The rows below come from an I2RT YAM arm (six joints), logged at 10 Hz.
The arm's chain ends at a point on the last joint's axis. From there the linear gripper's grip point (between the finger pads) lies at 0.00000 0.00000 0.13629 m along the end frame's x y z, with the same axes.
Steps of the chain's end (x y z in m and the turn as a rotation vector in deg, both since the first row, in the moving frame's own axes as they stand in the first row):
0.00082, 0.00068, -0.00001, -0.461, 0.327, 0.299
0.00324, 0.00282, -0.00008, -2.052, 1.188, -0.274
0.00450, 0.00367, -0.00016, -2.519, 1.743, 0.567
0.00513, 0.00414, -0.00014, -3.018, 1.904, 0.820
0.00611, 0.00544, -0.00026, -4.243, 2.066, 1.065
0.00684, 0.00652, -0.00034, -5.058, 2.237, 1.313
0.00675, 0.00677, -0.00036, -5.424, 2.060, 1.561
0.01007, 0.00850, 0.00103, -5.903, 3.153, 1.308
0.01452, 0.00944, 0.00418, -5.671, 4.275, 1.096
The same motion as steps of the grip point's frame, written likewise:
0.00159, 0.00178, -0.00002, -0.461, 0.327, 0.299
0.00608, 0.00769, -0.00020, -2.052, 1.188, -0.274
0.00861, 0.00968, -0.00035, -2.519, 1.743, 0.567
0.00960, 0.01135, -0.00040, -3.018, 1.904, 0.820
0.01092, 0.01557, -0.00072, -4.243, 2.066, 1.065
0.01201, 0.01859, -0.00097, -5.058, 2.237, 1.313
0.01147, 0.01972, -0.00106, -5.424, 2.060, 1.561
0.01739, 0.02259, 0.00010, -5.903, 3.153, 1.308
0.02453, 0.02299, 0.00313, -5.671, 4.275, 1.096

